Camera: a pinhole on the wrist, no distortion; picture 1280 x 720 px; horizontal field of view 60.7 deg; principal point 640.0 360.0 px. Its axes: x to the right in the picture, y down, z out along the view. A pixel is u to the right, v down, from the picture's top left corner.
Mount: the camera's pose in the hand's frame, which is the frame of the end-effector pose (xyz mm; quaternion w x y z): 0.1 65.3 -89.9 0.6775 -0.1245 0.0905 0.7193
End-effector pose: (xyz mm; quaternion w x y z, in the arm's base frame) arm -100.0 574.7 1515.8 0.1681 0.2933 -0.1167 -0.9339
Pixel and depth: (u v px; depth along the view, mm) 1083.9 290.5 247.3
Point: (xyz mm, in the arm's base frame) -107.6 373.7 1685.0
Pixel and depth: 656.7 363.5 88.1
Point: -69.4 490.8 1542.7
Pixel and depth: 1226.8 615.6 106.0
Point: -33.3 449.7 1574.5
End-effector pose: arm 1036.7 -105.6 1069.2 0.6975 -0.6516 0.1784 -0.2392
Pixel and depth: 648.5 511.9 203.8
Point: 1074.3 6.0 950.5
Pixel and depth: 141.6 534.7 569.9
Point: 1240.7 390.6 1126.0
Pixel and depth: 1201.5 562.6 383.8
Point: 1108.8 141.5 720.5
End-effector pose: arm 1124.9 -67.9 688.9 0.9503 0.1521 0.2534 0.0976
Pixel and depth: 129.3 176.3 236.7
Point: 1235.8 -69.2 826.4
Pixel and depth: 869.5 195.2 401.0
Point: 1261.8 128.1 987.0
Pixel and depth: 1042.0 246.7 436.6
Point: 1240.1 197.1 1032.9
